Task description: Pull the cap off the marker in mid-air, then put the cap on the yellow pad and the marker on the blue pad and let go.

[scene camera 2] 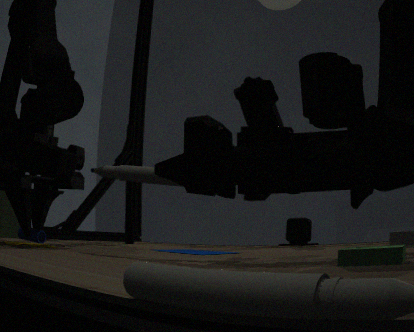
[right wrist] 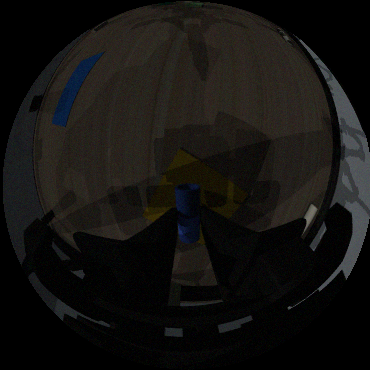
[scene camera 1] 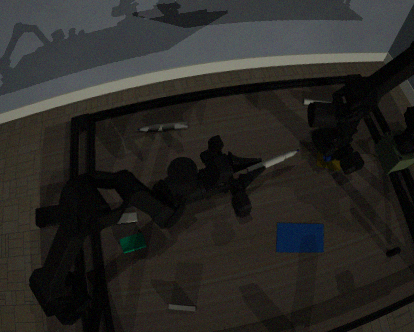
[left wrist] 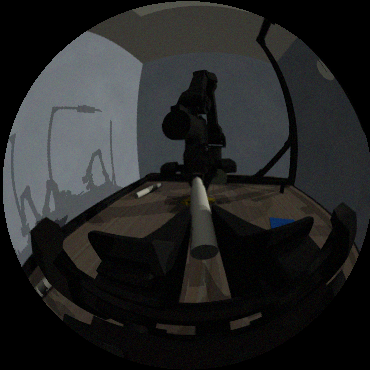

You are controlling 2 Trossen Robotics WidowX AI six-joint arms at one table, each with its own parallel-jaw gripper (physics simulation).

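Frame: origin at the left arm's base, x back, y left, z down, level; millimetres.
Where they show: left gripper, fingertip midpoint: [scene camera 2: 159, 170] [scene camera 1: 263, 163] [left wrist: 200, 210]; right gripper, fingertip midpoint: [scene camera 2: 32, 236] [right wrist: 187, 211] [scene camera 1: 330, 156]; left arm's base, origin of the base link: [scene camera 1: 62, 297]; right arm's base, origin of the base link: [scene camera 1: 404, 144].
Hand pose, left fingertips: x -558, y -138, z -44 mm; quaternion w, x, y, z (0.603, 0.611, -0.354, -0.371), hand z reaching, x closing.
Note:
Things, the pixels of their top centre, and the offset from my left fingertips.
- uncapped white marker, middle of its top: [left wrist: 198, 187] [scene camera 2: 137, 163] [scene camera 1: 275, 157] dx -26, dy -14, dz -10 mm
- blue cap, middle of its top: [right wrist: 187, 222] [scene camera 2: 31, 227] dx -193, dy -122, dz +72 mm
- yellow pad, middle of its top: [right wrist: 193, 206] [scene camera 2: 28, 244] [scene camera 1: 329, 156] [left wrist: 197, 200] dx -197, dy -117, dz +97 mm
- blue pad, middle of its top: [scene camera 2: 194, 251] [right wrist: 70, 87] [left wrist: 286, 233] [scene camera 1: 300, 237] dx +50, dy -181, dz +97 mm
- grey-white marker-like object, middle of its top: [scene camera 2: 268, 272] [scene camera 1: 161, 125] dx +45, dy +296, dz +79 mm
- white stick, middle of its top: [left wrist: 149, 185] dx -351, dy -12, dz +79 mm
- white piece, middle of its top: [scene camera 2: 407, 231] [scene camera 1: 181, 307] dx +366, dy -74, dz +76 mm
My left gripper [scene camera 1: 262, 165] [scene camera 2: 159, 170] [left wrist: 200, 210] is shut on the uncapped white marker [scene camera 1: 281, 158] [scene camera 2: 132, 173] [left wrist: 203, 227], held roughly level in mid-air with its dark tip away from the fingers. My right gripper [scene camera 1: 328, 157] [scene camera 2: 33, 229] [right wrist: 187, 211] points down, shut on the blue cap [scene camera 2: 38, 236] [right wrist: 188, 200]. The cap lies sideways at or just above the yellow pad [scene camera 1: 334, 166] [right wrist: 178, 162]; contact is too dark to tell. The blue pad [scene camera 1: 300, 237] [scene camera 2: 195, 252] [left wrist: 281, 222] [right wrist: 75, 92] is bare.
A grey-white marker-like object [scene camera 1: 165, 127] [scene camera 2: 220, 287] lies at the back left in scene camera 1. Another white stick [scene camera 1: 315, 102] [left wrist: 148, 190] lies by the right arm. A green block [scene camera 1: 133, 243] [scene camera 2: 371, 255] and a white piece [scene camera 1: 182, 307] lie on the table. A dark frame surrounds it.

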